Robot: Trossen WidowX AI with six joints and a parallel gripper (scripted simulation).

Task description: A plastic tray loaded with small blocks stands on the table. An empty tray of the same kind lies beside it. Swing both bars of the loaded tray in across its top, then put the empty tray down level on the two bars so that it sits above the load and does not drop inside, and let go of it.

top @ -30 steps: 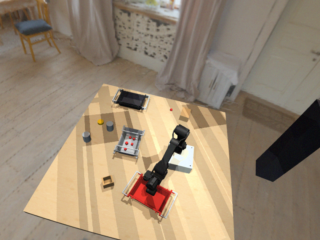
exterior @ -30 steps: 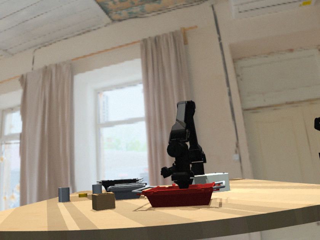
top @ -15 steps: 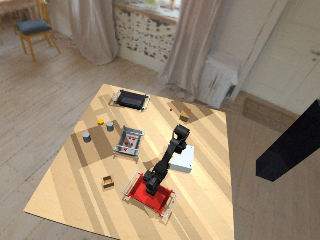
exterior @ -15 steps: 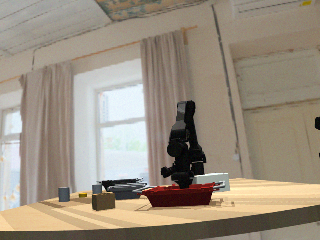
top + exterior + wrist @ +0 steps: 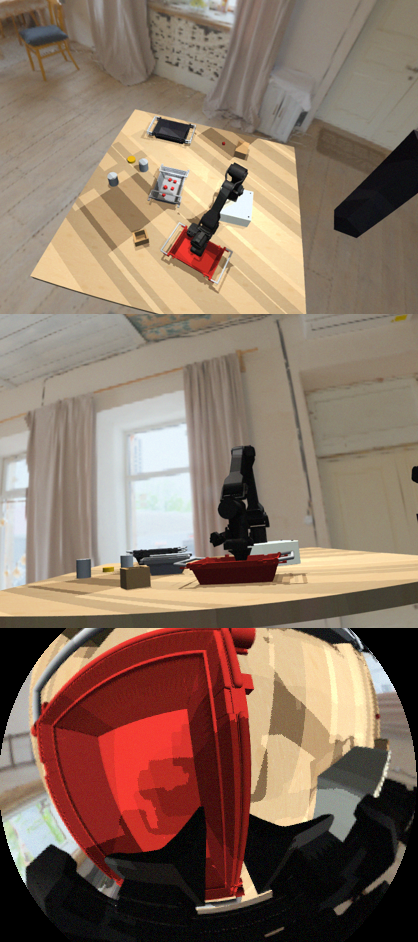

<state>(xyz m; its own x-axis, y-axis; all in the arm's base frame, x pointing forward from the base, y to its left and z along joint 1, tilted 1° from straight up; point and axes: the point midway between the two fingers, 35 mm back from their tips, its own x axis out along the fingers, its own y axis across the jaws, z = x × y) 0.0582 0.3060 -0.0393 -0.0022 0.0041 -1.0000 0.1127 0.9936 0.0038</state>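
Right now the red tray is 1 cm ahead of my gripper tip, 6 cm to the left of it and 3 cm above it. The rest, counted from my gripper tip: wooden block: 1 cm behind, 75 cm to the right, 2 cm above; then small box: 30 cm ahead, 11 cm to the left; then yellow disc: 62 cm ahead, 33 cm to the right.
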